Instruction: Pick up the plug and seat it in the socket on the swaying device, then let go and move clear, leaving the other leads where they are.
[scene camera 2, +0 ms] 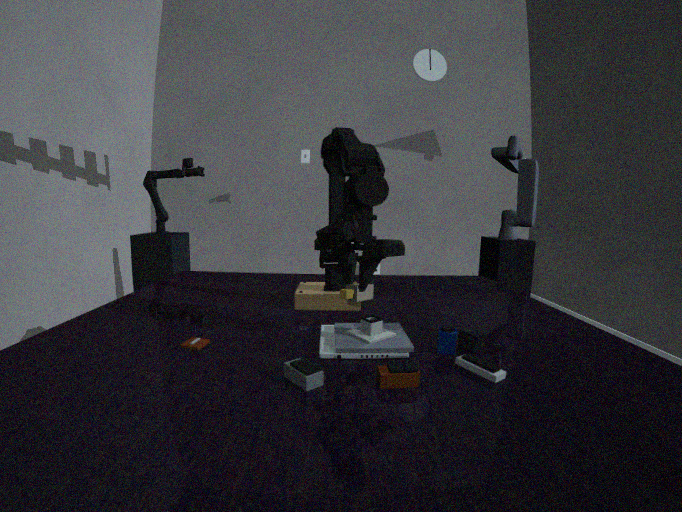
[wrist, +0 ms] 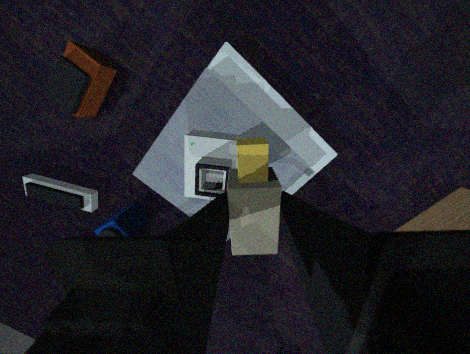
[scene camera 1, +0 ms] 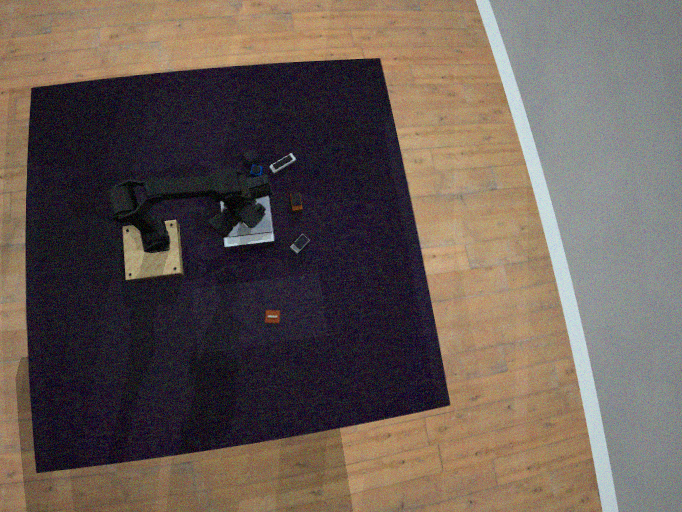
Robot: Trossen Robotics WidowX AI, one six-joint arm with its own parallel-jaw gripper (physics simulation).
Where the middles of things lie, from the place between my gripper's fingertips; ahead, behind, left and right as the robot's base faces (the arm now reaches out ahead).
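Counted from my hand: device plate (scene camera 2: 371, 335) 2 cm ahead, 3 cm to the left, 7 cm below; orange-and-black connector (scene camera 2: 395, 374) 18 cm ahead, 5 cm to the left, 9 cm below; blue block (wrist: 130, 221) 7 cm ahead, 17 cm to the left, 8 cm below. Going by their middles, device plate nearest to my hand of the things named here.
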